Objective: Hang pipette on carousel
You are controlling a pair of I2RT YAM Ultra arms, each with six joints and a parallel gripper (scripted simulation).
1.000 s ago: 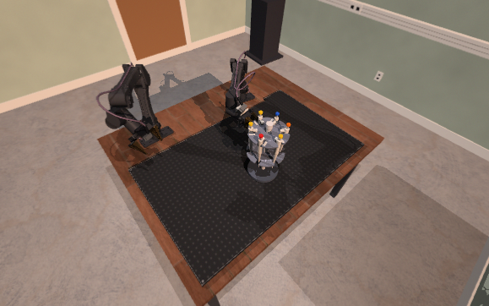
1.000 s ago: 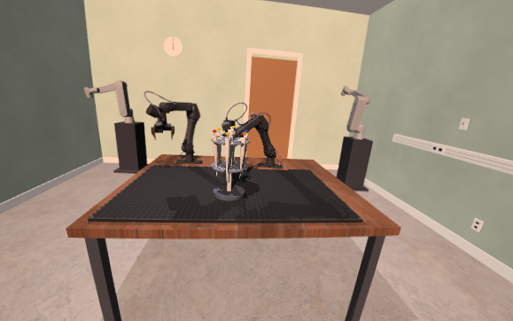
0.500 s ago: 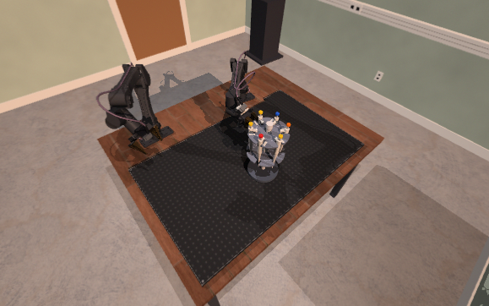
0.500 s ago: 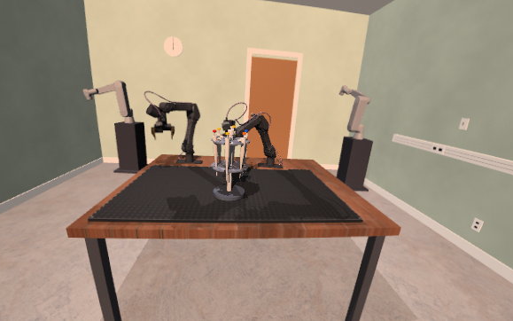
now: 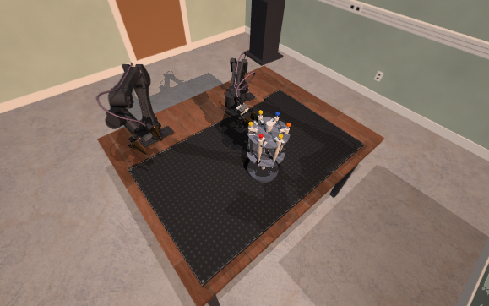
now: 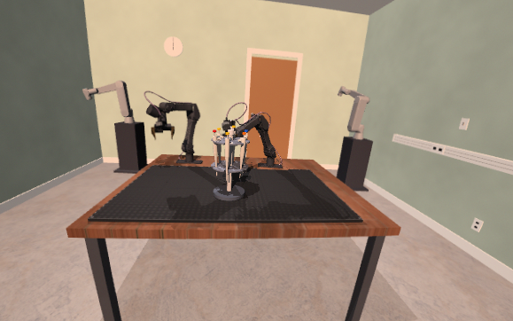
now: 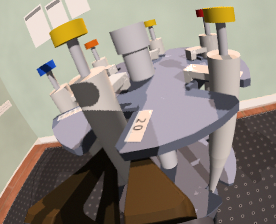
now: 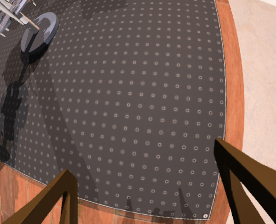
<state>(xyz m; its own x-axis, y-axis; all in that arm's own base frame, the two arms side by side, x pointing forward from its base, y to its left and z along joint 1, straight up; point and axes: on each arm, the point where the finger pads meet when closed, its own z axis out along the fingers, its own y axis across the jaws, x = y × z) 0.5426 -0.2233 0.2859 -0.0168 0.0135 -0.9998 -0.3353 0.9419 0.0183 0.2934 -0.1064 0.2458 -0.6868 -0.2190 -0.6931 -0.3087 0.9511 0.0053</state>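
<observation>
The pipette is 2 cm below my left hand and 1 cm ahead of it.
</observation>
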